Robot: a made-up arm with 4 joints. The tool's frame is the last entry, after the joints. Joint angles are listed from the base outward.
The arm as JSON. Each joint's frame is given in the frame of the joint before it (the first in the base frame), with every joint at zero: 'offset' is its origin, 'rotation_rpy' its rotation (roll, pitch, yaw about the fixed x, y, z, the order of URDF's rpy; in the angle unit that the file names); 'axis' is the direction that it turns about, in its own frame. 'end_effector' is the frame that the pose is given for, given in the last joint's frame.
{
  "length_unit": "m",
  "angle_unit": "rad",
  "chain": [
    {
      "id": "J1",
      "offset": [
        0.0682,
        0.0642,
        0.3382
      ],
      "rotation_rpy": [
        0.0,
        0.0,
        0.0
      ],
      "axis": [
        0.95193,
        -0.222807,
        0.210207
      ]
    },
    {
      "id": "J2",
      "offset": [
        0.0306,
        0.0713,
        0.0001
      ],
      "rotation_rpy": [
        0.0,
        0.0,
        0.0
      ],
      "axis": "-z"
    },
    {
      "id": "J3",
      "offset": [
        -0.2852,
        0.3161,
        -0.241
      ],
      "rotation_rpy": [
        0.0,
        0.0,
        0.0
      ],
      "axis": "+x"
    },
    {
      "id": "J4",
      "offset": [
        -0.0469,
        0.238,
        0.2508
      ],
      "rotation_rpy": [
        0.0,
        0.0,
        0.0
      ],
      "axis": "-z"
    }
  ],
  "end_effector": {
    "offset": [
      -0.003,
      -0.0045,
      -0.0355
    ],
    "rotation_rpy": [
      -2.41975,
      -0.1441,
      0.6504
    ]
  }
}
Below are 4 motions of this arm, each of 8 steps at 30 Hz.
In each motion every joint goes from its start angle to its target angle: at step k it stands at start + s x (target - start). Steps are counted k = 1, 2, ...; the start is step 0. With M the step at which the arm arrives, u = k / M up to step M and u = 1 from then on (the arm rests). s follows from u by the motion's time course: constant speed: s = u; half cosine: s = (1 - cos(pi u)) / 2; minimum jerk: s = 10 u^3 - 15 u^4 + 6 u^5.
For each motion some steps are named. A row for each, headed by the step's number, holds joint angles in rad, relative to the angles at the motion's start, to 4 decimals.
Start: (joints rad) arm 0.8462 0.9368 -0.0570 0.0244
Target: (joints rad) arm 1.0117 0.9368 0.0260 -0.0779
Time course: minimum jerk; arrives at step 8
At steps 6, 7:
6: 0.1484 0.0000 0.0744 -0.0917
7: 0.1628 0.0000 0.0817 -0.1007

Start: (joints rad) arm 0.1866 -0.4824 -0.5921 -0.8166
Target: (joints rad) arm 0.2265 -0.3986 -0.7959 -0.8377
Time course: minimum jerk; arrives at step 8
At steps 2, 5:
2: 0.0041 0.0087 -0.0211 -0.0022
5: 0.0289 0.0607 -0.1477 -0.0153

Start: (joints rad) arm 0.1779 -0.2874 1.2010 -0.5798
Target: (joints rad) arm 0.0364 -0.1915 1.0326 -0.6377
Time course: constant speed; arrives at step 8
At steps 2, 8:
2: -0.0354 0.0240 -0.0421 -0.0145
8: -0.1415 0.0959 -0.1684 -0.0579

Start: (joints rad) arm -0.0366 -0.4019 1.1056 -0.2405
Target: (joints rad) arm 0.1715 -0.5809 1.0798 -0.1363
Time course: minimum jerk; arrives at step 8
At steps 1, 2, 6, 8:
1: 0.0033 -0.0029 -0.0004 0.0017
2: 0.0215 -0.0185 -0.0027 0.0108
6: 0.1866 -0.1605 -0.0231 0.0934
8: 0.2081 -0.1790 -0.0258 0.1042

